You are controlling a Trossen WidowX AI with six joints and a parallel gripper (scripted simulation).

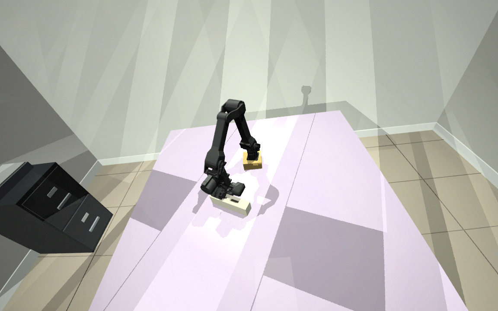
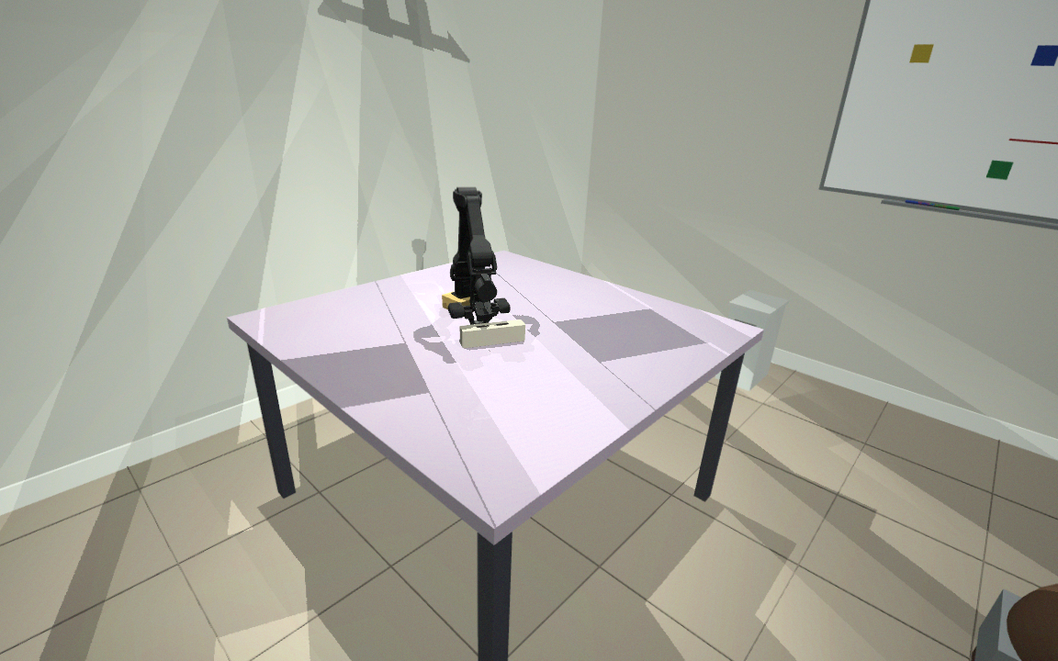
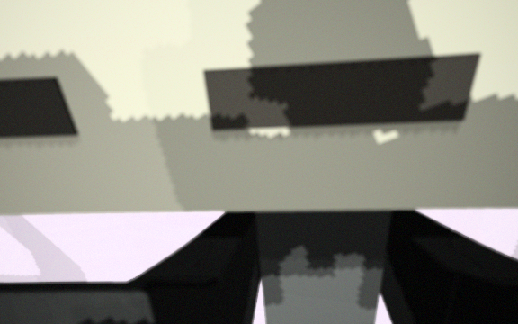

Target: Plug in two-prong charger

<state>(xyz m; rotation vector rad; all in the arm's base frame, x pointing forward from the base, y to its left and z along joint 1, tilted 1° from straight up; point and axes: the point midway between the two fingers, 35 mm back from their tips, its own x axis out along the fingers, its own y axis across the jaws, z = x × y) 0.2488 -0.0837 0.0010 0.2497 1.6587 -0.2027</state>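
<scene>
My gripper tip is now 20 mm short of the two-prong charger and 10 mm below it.
</scene>
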